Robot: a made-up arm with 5 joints.
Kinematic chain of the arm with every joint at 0, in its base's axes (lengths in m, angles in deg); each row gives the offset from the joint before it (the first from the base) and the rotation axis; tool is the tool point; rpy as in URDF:
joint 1: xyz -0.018 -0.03 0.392 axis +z
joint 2: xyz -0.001 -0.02 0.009 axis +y
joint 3: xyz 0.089 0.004 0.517 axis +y
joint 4: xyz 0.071 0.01 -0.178 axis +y
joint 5: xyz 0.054 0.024 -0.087 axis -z
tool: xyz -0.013 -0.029 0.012 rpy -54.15 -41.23 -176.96
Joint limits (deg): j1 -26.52..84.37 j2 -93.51..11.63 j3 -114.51..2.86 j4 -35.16..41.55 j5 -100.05..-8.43
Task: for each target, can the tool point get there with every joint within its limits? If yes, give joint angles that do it. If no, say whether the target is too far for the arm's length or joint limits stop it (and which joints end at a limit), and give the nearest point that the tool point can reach.
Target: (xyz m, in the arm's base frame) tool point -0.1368 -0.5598 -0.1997
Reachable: no: joint limits stop it (at a limit: joint 2, joint 3, joint 4, joint 5) | nearest point -0.0747 -0.2829 0.5164 | short by 0.770 m
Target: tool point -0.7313 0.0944 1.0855
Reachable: no: too far | nearest point -0.5950 0.0706 0.9545 | short by 0.191 m
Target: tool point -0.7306 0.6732 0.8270
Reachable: no: too far | nearest point -0.6717 0.3077 0.7302 | short by 0.383 m
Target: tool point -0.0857 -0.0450 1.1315
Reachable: yes | joints 8.28 -32.75 -82.96 -15.19 -67.44
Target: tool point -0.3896 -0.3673 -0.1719
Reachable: no: joint limits stop it (at a limit: joint 2, joint 3, joint 4, joint 5) | nearest point -0.2099 -0.2042 0.5164 | short by 0.730 m
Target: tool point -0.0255 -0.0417 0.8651
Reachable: yes | joints 0.17 -44.05 -28.00 12.69 -44.89
